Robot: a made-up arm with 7 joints.
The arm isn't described. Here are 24 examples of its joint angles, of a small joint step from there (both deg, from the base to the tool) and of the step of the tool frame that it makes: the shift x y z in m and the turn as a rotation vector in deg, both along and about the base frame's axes.
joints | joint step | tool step
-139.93 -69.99 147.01 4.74 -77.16 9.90 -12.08 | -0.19 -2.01 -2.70 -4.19 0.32 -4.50 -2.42 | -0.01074 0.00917 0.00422 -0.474 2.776 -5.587
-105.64 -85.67 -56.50 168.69 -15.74 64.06 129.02 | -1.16 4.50 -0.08 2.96 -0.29 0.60 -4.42 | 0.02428 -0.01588 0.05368 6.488 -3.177 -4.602
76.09 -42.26 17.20 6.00 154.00 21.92 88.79 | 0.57 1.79 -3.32 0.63 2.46 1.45 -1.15 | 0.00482 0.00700 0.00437 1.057 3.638 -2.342
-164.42 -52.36 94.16 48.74 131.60 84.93 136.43 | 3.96 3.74 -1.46 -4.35 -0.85 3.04 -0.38 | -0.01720 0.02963 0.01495 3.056 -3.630 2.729
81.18 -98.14 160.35 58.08 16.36 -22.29 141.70 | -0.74 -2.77 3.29 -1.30 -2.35 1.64 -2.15 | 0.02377 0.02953 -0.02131 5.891 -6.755 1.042
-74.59 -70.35 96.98 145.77 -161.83 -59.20 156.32 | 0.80 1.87 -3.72 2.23 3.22 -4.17 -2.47 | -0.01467 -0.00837 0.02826 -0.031 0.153 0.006
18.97 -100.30 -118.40 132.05 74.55 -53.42 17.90 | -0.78 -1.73 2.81 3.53 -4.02 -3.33 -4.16 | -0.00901 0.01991 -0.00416 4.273 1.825 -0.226
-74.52 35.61 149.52 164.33 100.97 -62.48 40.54 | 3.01 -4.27 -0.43 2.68 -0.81 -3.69 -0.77 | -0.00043 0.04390 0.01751 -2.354 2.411 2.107
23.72 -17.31 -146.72 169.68 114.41 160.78 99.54 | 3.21 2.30 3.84 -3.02 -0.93 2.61 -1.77 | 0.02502 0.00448 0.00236 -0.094 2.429 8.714
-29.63 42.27 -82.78 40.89 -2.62 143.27 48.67 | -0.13 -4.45 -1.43 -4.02 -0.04 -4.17 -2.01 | -0.01819 0.02101 0.01067 -4.092 -5.188 -1.534
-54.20 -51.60 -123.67 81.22 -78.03 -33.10 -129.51 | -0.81 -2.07 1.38 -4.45 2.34 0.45 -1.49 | 0.00679 0.00069 -0.01599 -3.337 -3.790 1.630
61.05 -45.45 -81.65 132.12 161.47 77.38 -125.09 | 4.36 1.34 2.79 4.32 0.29 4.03 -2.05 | 0.01847 0.01688 0.02670 -2.991 -7.102 -0.089
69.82 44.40 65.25 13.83 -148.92 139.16 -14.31 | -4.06 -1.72 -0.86 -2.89 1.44 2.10 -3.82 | 0.03192 -0.01432 0.00629 0.107 -6.794 -6.144
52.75 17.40 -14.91 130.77 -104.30 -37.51 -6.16 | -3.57 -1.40 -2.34 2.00 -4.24 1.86 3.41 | 0.02904 -0.03267 0.01389 0.857 -2.244 -8.532
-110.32 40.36 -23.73 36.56 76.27 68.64 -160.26 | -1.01 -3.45 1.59 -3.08 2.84 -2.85 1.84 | 0.00443 0.01915 0.01766 0.910 0.812 -4.146
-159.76 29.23 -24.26 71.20 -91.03 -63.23 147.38 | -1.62 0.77 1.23 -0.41 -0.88 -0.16 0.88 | -0.00185 0.00578 -0.00621 -0.116 -2.199 -0.349
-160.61 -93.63 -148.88 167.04 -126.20 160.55 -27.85 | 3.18 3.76 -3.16 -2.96 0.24 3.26 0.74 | -0.01335 0.04039 0.04063 -3.324 -3.283 1.724
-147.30 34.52 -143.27 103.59 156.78 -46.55 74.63 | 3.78 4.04 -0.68 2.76 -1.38 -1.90 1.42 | -0.04000 -0.04383 0.00409 4.735 -3.028 2.333
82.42 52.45 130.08 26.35 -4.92 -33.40 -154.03 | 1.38 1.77 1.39 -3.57 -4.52 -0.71 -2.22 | 0.02097 -0.00463 -0.01299 3.438 5.216 5.100
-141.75 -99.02 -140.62 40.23 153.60 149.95 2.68 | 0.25 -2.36 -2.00 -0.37 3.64 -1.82 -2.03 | -0.00913 -0.01515 -0.02947 -8.736 -0.613 0.837
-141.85 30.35 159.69 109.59 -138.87 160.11 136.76 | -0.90 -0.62 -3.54 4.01 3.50 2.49 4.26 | -0.00639 -0.00760 -0.00564 3.236 -4.519 -6.077
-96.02 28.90 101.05 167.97 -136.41 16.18 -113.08 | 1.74 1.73 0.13 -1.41 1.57 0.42 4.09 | 0.01446 -0.01636 -0.00998 2.125 -2.612 6.819
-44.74 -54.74 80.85 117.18 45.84 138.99 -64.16 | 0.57 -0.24 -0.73 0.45 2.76 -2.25 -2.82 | -0.00894 0.00623 0.00274 3.514 1.620 4.568
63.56 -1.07 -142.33 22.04 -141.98 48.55 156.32 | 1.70 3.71 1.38 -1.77 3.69 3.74 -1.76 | 0.00875 0.01883 0.00863 -4.088 3.747 -0.579
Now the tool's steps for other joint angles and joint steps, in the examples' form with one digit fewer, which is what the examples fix.
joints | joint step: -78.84 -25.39 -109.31 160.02 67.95 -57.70 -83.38 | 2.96 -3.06 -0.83 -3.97 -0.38 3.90 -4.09
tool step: -0.0436 0.0333 -0.0161 -0.87 -9.69 4.91
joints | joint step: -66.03 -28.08 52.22 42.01 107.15 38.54 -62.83 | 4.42 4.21 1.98 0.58 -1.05 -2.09 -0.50
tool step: 0.0067 0.0014 -0.0007 0.99 2.58 5.33
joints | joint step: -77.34 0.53 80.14 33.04 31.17 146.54 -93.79 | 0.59 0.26 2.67 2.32 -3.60 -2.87 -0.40
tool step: -0.0002 -0.0019 -0.0060 -2.18 -5.13 5.23
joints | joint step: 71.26 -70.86 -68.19 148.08 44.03 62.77 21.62 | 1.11 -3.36 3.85 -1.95 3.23 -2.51 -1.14
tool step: 0.0051 -0.0165 -0.0328 3.86 -6.65 3.22
